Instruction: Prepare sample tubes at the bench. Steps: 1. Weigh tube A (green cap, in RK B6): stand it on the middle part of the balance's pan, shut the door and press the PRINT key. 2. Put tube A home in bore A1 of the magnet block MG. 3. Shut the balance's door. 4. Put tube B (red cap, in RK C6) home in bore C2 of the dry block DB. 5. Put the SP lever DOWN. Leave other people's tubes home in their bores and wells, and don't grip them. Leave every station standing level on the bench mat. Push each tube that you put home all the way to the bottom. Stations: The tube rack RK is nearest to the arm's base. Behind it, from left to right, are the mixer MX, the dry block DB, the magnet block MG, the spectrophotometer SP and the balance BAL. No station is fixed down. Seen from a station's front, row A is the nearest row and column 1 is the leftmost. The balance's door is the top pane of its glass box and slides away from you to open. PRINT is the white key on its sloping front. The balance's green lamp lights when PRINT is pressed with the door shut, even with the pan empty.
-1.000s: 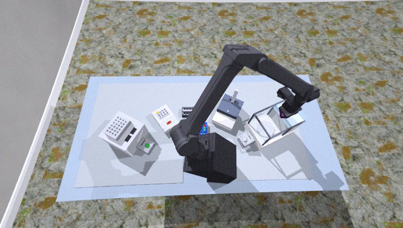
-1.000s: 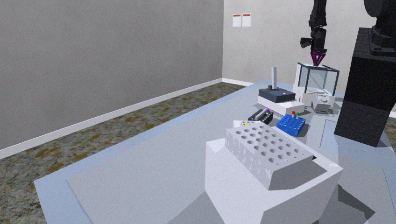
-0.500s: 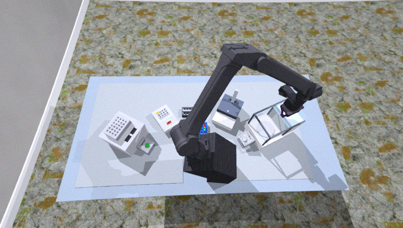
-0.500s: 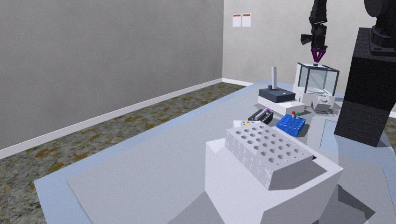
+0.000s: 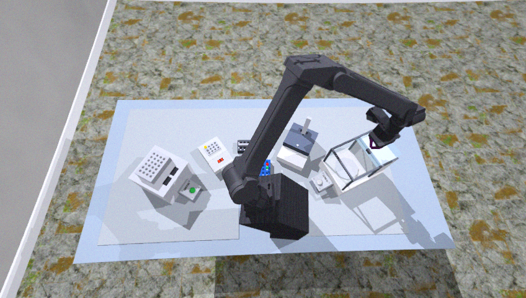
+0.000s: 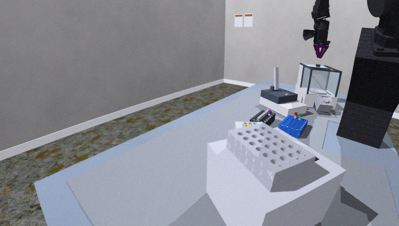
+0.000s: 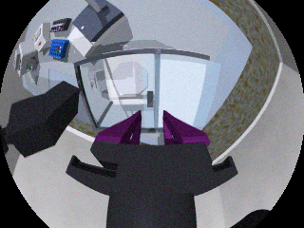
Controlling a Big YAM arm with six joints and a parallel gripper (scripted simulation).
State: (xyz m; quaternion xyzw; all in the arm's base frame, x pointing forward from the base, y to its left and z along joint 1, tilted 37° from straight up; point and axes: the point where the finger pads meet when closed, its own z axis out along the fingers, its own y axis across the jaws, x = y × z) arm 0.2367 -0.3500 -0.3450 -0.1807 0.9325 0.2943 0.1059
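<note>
The blue rack RK is 10 mm ahead of my hand, 480 mm to the left of it and 250 mm below it. From my hand the other things lie so: balance door 10 mm ahead, 20 mm to the right, 60 mm below; then white print key 90 mm behind, 190 mm to the left, 200 mm below; then round pan 30 mm behind, 60 mm to the left, 190 mm below.
</note>
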